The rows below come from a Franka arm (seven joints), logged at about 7 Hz.
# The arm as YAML. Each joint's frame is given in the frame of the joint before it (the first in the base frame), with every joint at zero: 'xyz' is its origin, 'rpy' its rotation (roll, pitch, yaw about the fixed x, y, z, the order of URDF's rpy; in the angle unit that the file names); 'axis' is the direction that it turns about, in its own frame. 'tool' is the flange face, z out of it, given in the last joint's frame.
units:
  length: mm
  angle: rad
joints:
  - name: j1
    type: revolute
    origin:
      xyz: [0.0, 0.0, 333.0]
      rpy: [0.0, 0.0, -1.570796]
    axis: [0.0, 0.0, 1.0]
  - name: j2
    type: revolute
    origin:
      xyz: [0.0, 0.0, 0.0]
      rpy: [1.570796, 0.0, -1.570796]
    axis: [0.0, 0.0, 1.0]
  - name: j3
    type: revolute
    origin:
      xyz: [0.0, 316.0, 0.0]
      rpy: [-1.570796, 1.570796, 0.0]
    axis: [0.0, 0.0, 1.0]
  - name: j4
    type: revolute
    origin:
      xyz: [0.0, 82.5, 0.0]
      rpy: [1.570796, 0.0, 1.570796]
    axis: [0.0, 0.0, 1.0]
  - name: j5
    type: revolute
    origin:
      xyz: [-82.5, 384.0, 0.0]
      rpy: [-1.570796, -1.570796, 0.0]
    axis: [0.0, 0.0, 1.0]
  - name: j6
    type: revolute
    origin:
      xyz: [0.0, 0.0, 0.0]
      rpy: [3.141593, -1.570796, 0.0]
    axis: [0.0, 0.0, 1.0]
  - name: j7
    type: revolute
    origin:
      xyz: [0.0, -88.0, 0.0]
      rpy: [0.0, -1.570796, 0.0]
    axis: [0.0, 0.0, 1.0]
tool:
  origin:
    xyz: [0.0, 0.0, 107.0]
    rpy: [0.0, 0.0, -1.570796]
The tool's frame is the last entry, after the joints.
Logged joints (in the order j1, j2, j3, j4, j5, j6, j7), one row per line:
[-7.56 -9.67 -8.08 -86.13 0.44 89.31 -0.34]
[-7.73 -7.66 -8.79 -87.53 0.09 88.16 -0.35]
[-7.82 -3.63 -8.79 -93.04 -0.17 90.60 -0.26]
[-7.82 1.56 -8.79 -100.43 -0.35 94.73 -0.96]
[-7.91 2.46 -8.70 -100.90 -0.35 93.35 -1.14]
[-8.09 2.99 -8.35 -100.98 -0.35 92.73 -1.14]
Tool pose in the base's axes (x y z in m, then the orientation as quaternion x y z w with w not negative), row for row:
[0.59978 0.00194 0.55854 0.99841 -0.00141 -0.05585 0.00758]
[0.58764 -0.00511 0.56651 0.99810 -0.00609 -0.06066 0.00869]
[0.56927 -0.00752 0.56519 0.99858 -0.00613 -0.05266 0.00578]
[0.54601 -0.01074 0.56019 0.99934 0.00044 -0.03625 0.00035]
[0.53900 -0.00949 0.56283 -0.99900 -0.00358 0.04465 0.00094]
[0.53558 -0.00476 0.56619 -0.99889 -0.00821 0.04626 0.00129]
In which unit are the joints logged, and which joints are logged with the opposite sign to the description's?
The joints are logged in degrees. Opposite sign: j1, j2.
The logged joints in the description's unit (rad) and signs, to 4 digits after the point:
[0.1319 0.1688 -0.1410 -1.5033 0.0077 1.5588 -0.0059]
[0.1349 0.1337 -0.1534 -1.5277 0.0016 1.5387 -0.0061]
[0.1365 0.0634 -0.1534 -1.6239 -0.0030 1.5813 -0.0045]
[0.1365 -0.0272 -0.1534 -1.7528 -0.0061 1.6534 -0.0168]
[0.1381 -0.0429 -0.1518 -1.7610 -0.0061 1.6293 -0.0199]
[0.1412 -0.0522 -0.1457 -1.7624 -0.0061 1.6184 -0.0199]

